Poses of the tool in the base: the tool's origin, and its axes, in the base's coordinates. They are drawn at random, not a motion.
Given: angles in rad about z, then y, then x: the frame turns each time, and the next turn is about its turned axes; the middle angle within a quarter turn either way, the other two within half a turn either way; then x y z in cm.
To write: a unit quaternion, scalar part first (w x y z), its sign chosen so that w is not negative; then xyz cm. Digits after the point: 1 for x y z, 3 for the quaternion.
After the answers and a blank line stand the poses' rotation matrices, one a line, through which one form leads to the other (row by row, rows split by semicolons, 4 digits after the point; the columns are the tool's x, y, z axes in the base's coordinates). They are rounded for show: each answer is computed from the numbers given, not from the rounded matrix.
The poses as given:
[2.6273, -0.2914, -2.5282, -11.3, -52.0, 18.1]
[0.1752, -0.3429, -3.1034, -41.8, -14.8, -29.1]
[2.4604, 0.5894, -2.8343, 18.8, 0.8, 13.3]
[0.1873, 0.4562, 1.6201, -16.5, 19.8, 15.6]
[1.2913, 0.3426, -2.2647, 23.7, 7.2, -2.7]
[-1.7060, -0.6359, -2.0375, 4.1, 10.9, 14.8]
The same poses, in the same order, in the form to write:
[0.210, -0.197, -0.923, 0.254, -11.3, -52.0, 18.1]
[0.034, -0.981, -0.089, -0.168, -41.8, -14.8, -29.1]
[0.222, 0.358, 0.876, -0.234, 18.8, 0.8, 13.3]
[0.684, 0.688, 0.221, -0.100, -16.5, 19.8, 15.6]
[0.241, -0.756, -0.479, 0.375, 23.7, 7.2, -2.7]
[0.127, -0.655, 0.501, -0.550, 4.1, 10.9, 14.8]

-0.8339 0.2583 -0.4877; 0.4712 0.7933 -0.3856; 0.2873 -0.5514 -0.7832
0.9274 0.1868 0.3242; 0.1642 -0.9817 0.0962; 0.3362 -0.0360 -0.9411
-0.6458 0.7308 0.2211; 0.5235 0.6346 -0.5686; -0.5559 -0.2514 -0.7923
0.8820 0.4415 0.1646; 0.1672 0.0335 -0.9854; -0.4405 0.8966 -0.0442
0.2598 0.5435 -0.7982; 0.9053 -0.4247 0.0056; -0.3359 -0.7241 -0.6024
-0.1084 -0.5173 0.8489; -0.7972 -0.4649 -0.3852; 0.5939 -0.7185 -0.3620

